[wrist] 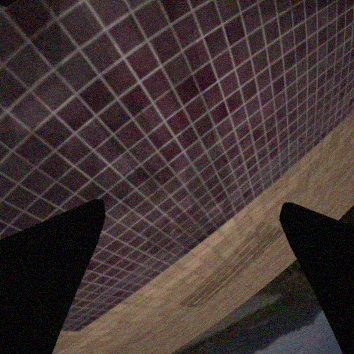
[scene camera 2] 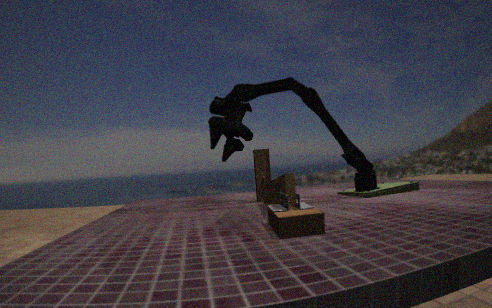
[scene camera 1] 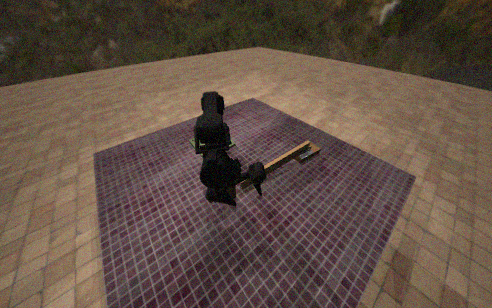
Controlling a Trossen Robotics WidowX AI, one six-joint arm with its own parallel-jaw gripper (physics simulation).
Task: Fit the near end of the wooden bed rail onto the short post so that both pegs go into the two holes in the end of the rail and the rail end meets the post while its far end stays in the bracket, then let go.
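Frame: origin at the arm's base, x up, y left, z back, level; millimetres.
Seen in the pictures: gripper, between the fingertips: (wrist: 194, 209) (scene camera 2: 217, 155) (scene camera 1: 248, 200); arm's base, origin of its link: (scene camera 2: 367, 189).
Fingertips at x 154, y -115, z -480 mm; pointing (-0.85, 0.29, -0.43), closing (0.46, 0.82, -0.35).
Pixels of each thing's middle, then the offset from my fingertips to it. "*": a spot on its surface instead. Level surfaces: height alone.
- wooden rail, middle of its body: (scene camera 2: 275, 192) (scene camera 1: 277, 163) dz +149, dx -118, dy +273 mm
- bracket, a spot on its surface: (scene camera 2: 300, 223) * dz +147, dx -148, dy +576 mm
- upright wooden post, a spot on its surface: (scene camera 2: 261, 175) * dz +142, dx -79, dy +16 mm
- purple tiled mat, height of its surface: dx -170 mm
The wooden rail (scene camera 1: 287, 156) (scene camera 2: 287, 183) has its far end at the bracket (scene camera 1: 314, 150) (scene camera 2: 300, 223), a wooden block with metal plates on top. In scene camera 1 the arm hides the rail's near end and most of the post. The upright wooden post (scene camera 2: 261, 175) stands behind the rail in scene camera 2. Whether the near end meets the post cannot be told; the pegs and holes do not show. My gripper (scene camera 1: 247, 199) (scene camera 2: 218, 154) (wrist: 194, 209) is open and empty, high above the mat, left of the post's top in scene camera 2.
The arm rises from a green base plate (scene camera 1: 232, 145) (scene camera 2: 396, 188) on the purple tiled mat (scene camera 1: 165, 235) (scene camera 2: 165, 255) (wrist: 165, 90). Tan paving (scene camera 1: 55, 200) (wrist: 220, 265) lies beyond the mat's edge.
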